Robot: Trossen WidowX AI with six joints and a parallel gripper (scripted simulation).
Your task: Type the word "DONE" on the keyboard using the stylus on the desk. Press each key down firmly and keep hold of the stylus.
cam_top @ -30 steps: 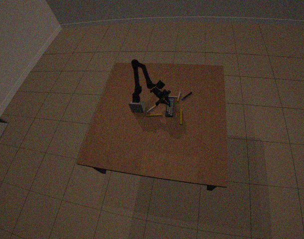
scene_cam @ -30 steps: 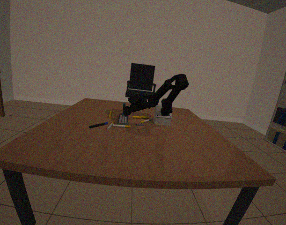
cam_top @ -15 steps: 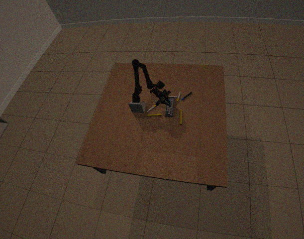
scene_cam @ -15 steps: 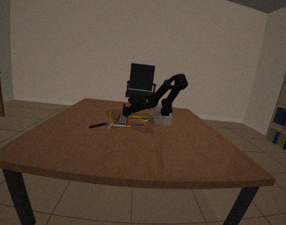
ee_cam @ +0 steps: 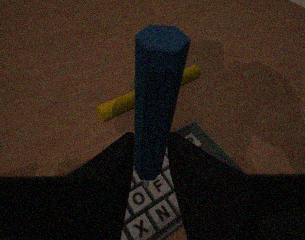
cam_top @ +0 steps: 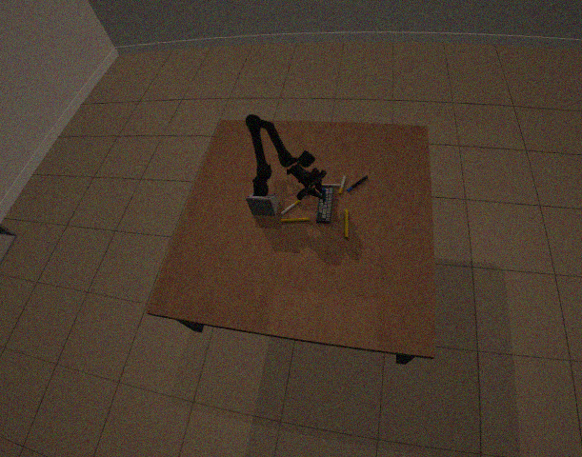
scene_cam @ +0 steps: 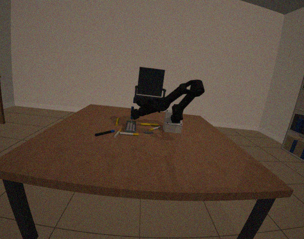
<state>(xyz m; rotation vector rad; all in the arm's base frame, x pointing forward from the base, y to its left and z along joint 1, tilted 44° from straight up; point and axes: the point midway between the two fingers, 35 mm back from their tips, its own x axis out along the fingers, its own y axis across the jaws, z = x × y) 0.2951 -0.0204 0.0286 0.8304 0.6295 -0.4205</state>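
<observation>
My gripper tip is 50 mm above the thin grey tip. The rest, counted from my gripper tip: blue stylus: 20 mm below.
</observation>
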